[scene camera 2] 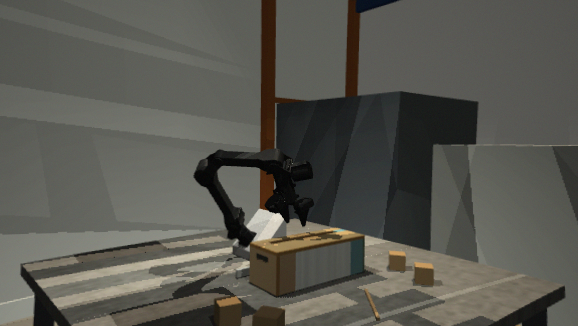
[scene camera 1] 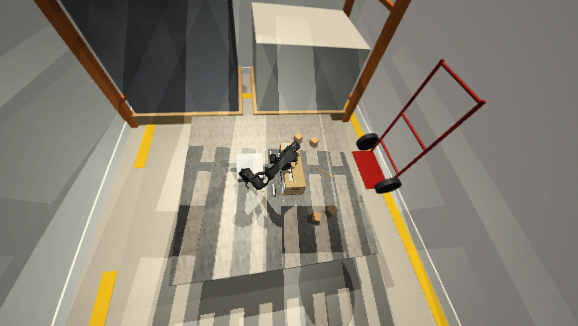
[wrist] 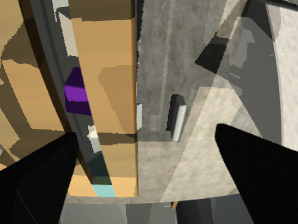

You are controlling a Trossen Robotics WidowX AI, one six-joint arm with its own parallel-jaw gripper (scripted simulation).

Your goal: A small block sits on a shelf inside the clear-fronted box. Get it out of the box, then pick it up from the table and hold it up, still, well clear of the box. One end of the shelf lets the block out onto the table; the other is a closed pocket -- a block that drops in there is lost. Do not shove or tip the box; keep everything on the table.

Scene:
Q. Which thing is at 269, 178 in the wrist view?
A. My gripper.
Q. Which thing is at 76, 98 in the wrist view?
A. A purple block.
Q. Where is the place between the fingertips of my gripper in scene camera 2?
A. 295, 224

